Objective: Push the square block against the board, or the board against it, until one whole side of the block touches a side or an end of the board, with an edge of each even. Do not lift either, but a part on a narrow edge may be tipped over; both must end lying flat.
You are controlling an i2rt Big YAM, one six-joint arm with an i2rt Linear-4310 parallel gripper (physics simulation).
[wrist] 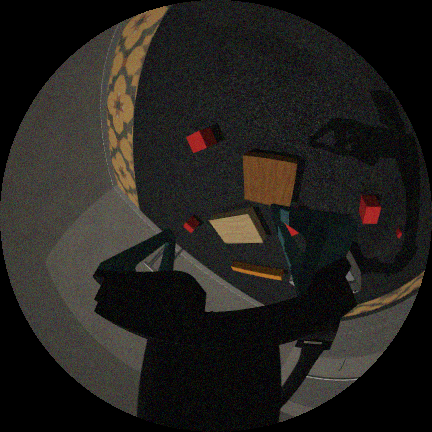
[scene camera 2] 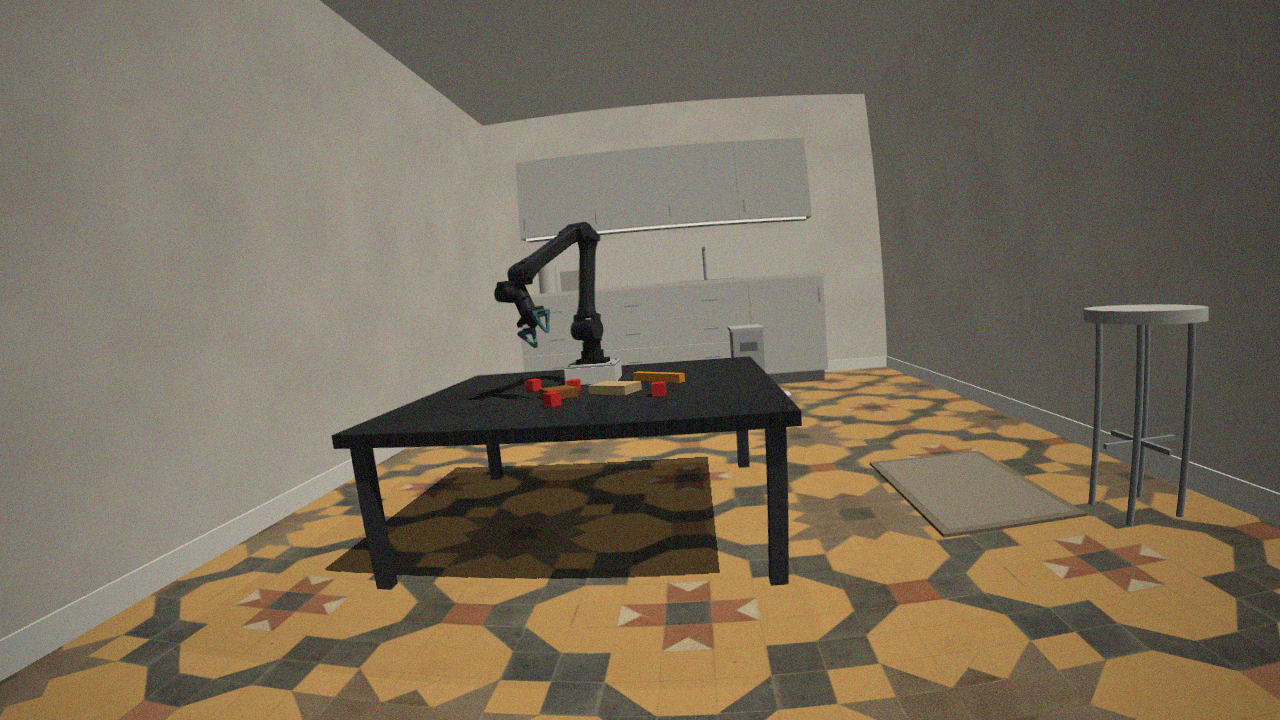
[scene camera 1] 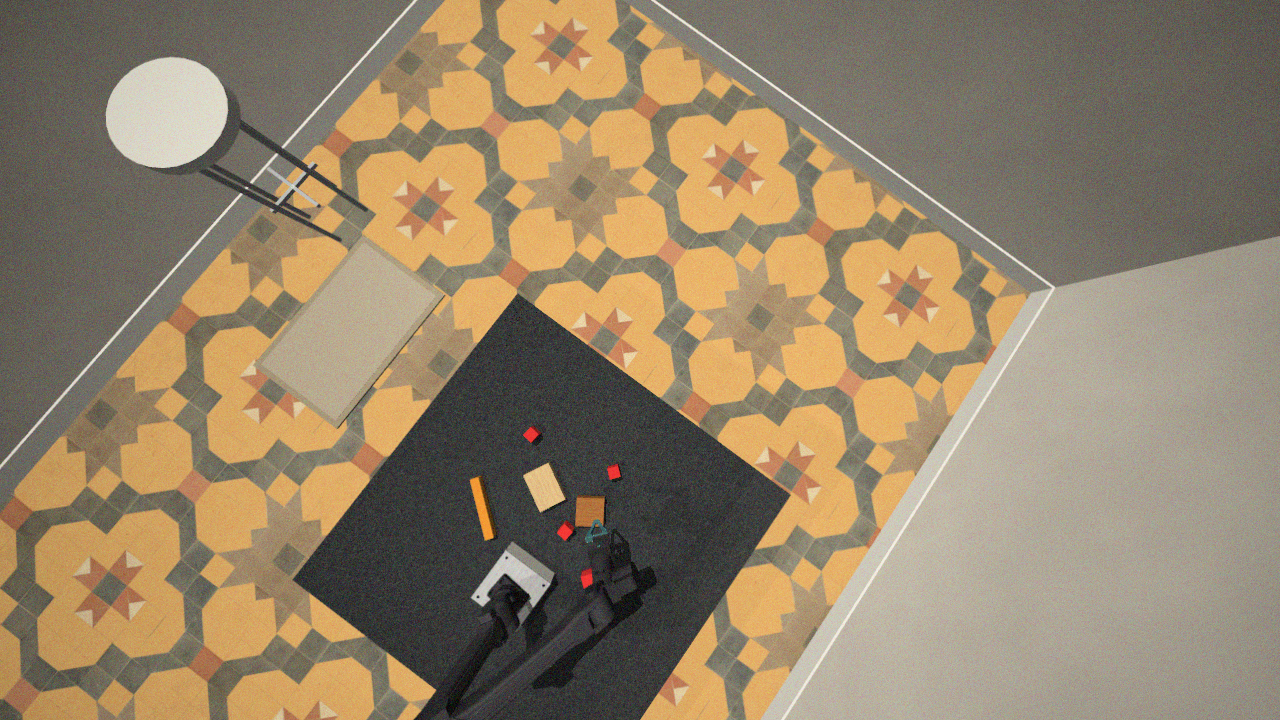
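Pixels of known places: gripper, fingertip midpoint: [wrist: 218, 222] [scene camera 2: 541, 340] [scene camera 1: 598, 529]; arm's base, link origin: [scene camera 2: 593, 362] [scene camera 1: 509, 594].
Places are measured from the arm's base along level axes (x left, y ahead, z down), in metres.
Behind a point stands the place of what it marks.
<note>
The brown square block [scene camera 1: 589, 511] @[z 0.039, x -0.028, y 0.372 m] [scene camera 2: 561, 392] @[z 0.048, x -0.007, y 0.416 m] [wrist: 270, 179] @[z 0.039, x -0.041, y 0.372 m] lies flat on the table. The pale wooden board [scene camera 1: 544, 487] @[z 0.039, x 0.151, y 0.328 m] [scene camera 2: 614, 387] @[z 0.044, x 0.164, y 0.387 m] [wrist: 237, 229] @[z 0.039, x 0.138, y 0.325 m] also lies flat, beside the block. A narrow gap separates them, and their sides stand at an angle to each other. My gripper [scene camera 1: 605, 533] @[z -0.126, x -0.063, y 0.404 m] [scene camera 2: 538, 328] @[z -0.126, x -0.063, y 0.404 m] [wrist: 218, 222] @[z -0.126, x -0.063, y 0.404 m] is open and empty. It hangs above the table, near the block's robot-side edge in the overhead view. In the wrist view one finger overlaps the block's lower corner.
An orange bar [scene camera 1: 482, 507] @[z 0.038, x 0.270, y 0.132 m] [scene camera 2: 658, 377] @[z 0.052, x 0.274, y 0.149 m] [wrist: 257, 271] @[z 0.041, x 0.249, y 0.130 m] lies beyond the board. Red cubes stand around: one [scene camera 1: 564, 531] @[z 0.029, x -0.006, y 0.265 m] near the block and board, one [scene camera 1: 614, 471] @[z 0.029, x 0.000, y 0.539 m] [wrist: 196, 141] @[z 0.029, x -0.004, y 0.533 m] beyond the block, one [scene camera 1: 531, 434] @[z 0.029, x 0.315, y 0.439 m] [wrist: 191, 224] @[z 0.039, x 0.296, y 0.434 m] past the board, and one [scene camera 1: 587, 578] @[z 0.029, x -0.177, y 0.199 m] [wrist: 370, 210] @[z 0.029, x -0.183, y 0.206 m] by the arm.
</note>
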